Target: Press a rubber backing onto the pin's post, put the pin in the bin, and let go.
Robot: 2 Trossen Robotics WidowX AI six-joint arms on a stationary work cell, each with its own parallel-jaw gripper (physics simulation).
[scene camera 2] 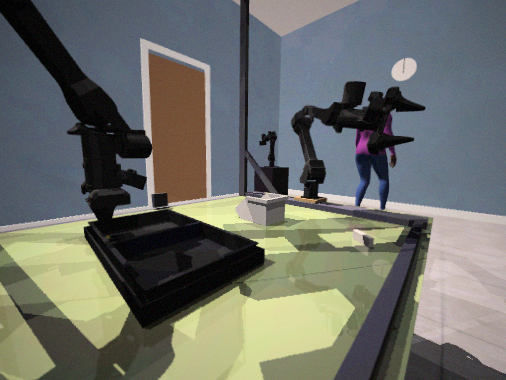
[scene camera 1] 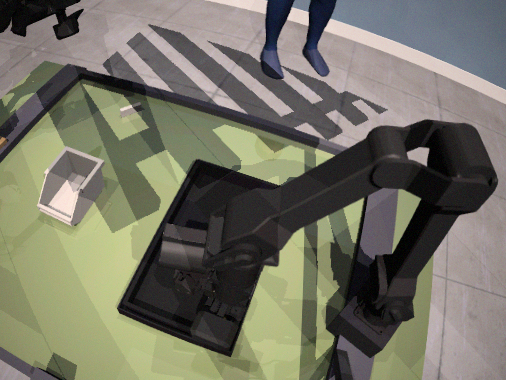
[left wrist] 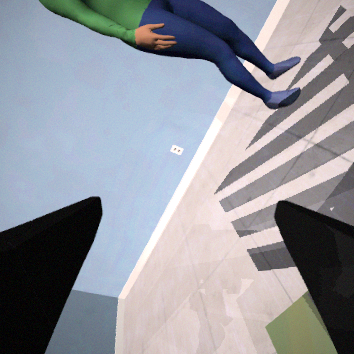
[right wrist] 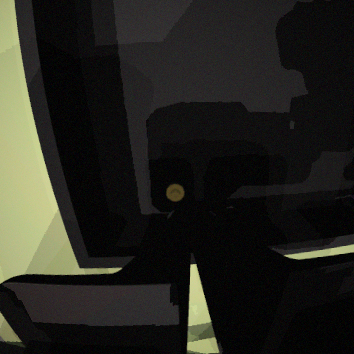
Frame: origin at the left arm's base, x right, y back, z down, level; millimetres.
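Seen in the pictures: left gripper, fingertip midpoint: (scene camera 2: 419, 124) (left wrist: 189, 207); right gripper, fingertip midpoint: (scene camera 2: 106, 229) (scene camera 1: 226, 312) (right wrist: 187, 211); left arm's base, link origin: (scene camera 2: 310, 197); right arm's base, link origin: (scene camera 1: 376, 312).
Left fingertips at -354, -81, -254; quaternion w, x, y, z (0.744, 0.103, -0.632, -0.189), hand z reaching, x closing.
Pixels of each thing's top centre, then the offset from my left fingertips to it, as dx, dy, dz. "*": a spot on its surface instead.
- small round yellow backing, top centre: (right wrist: 174, 196) (scene camera 2: 107, 235) +451, -622, +274
- black tray, top centre: (scene camera 1: 210, 241) (scene camera 2: 161, 231) +329, -545, +249
- pale grey bin, surface spot: (scene camera 1: 92, 187) * +327, -275, +247
- small pale block, top centre: (scene camera 1: 130, 106) (scene camera 2: 363, 233) +57, -195, +265
The small round yellow backing (right wrist: 175, 192) (scene camera 2: 107, 237) lies on the dark floor of the black tray (scene camera 1: 170, 331) (scene camera 2: 200, 285) (right wrist: 49, 150). My right gripper (right wrist: 187, 211) (scene camera 2: 104, 220) is shut, its tips low in the tray close beside the backing. The pin cannot be made out; faint pale edges show at the dark fingertips, too dim to name. In scene camera 1 the right arm hides the fingertips. The pale grey bin (scene camera 1: 92, 187) (scene camera 2: 272, 212) stands upright on the table, apart from the tray. My left gripper (left wrist: 189, 207) (scene camera 2: 419, 123) is open and empty, raised high beyond the table.
A small pale block (scene camera 1: 131, 110) (scene camera 2: 362, 237) lies near the table's edge frame (scene camera 1: 200, 104) (scene camera 2: 387, 320). A divider crosses the tray in scene camera 2. The right arm (scene camera 1: 325, 170) reaches over the tray. People stand beyond the table.
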